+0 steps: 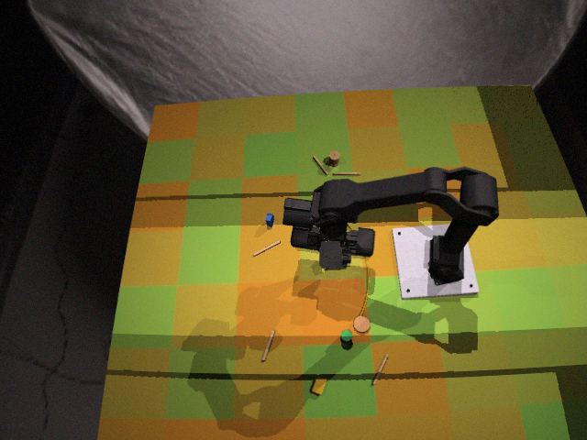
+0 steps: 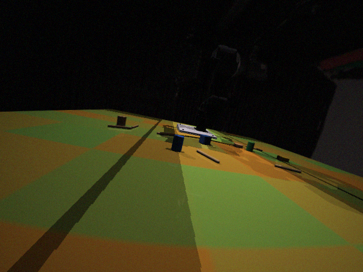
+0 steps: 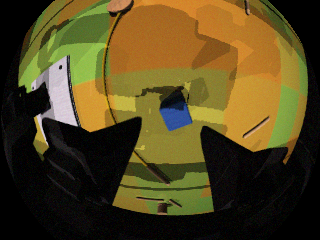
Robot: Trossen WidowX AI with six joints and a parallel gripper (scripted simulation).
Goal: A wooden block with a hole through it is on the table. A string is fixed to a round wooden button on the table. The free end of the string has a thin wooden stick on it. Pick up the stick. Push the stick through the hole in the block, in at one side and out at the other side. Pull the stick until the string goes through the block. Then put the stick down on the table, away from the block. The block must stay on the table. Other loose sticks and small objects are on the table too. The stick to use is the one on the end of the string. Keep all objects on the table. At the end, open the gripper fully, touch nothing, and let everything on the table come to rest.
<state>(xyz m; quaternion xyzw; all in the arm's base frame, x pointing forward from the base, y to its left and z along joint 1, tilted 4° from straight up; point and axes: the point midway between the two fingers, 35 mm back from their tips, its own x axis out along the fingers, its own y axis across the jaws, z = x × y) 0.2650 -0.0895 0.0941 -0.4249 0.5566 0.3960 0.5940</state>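
The thin wooden stick lies 50 mm behind my gripper tip, 120 mm to the right of it and 60 mm below it. The rest, counted from my gripper tip: loose stick 150 mm ahead, 70 mm to the right, 60 mm below; then round wooden button 40 mm behind, 180 mm to the left, 50 mm below; then green cylinder 10 mm ahead, 200 mm to the left, 40 mm below.
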